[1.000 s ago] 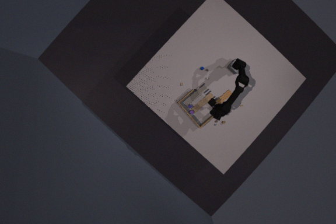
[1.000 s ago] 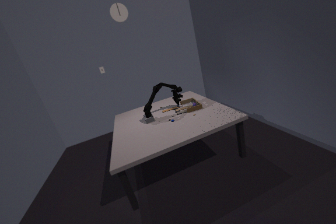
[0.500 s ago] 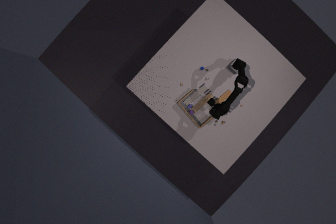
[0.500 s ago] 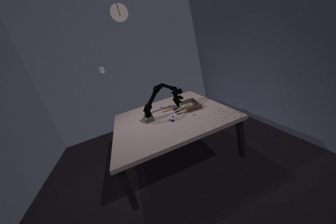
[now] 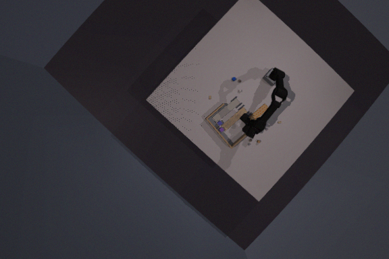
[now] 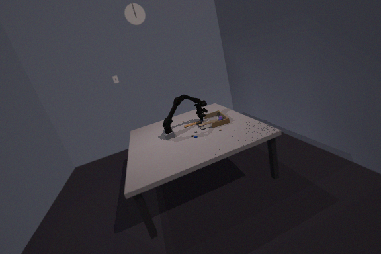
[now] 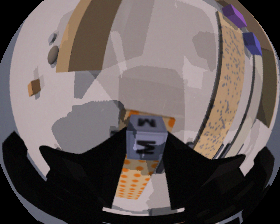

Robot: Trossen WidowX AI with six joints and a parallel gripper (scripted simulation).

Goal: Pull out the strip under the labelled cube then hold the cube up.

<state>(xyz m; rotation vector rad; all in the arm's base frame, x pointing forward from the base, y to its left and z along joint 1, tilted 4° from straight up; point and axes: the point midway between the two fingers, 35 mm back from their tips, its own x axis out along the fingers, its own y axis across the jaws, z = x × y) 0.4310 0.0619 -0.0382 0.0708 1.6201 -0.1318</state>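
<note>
The strip is 10 cm behind my gripper tip, 2 cm to the left of it and 1 cm below it. The rest, counted from my gripper tip: blue object: 31 cm to the right, 23 cm behind, 1 cm below; labelled cube: 1 cm above.
</note>
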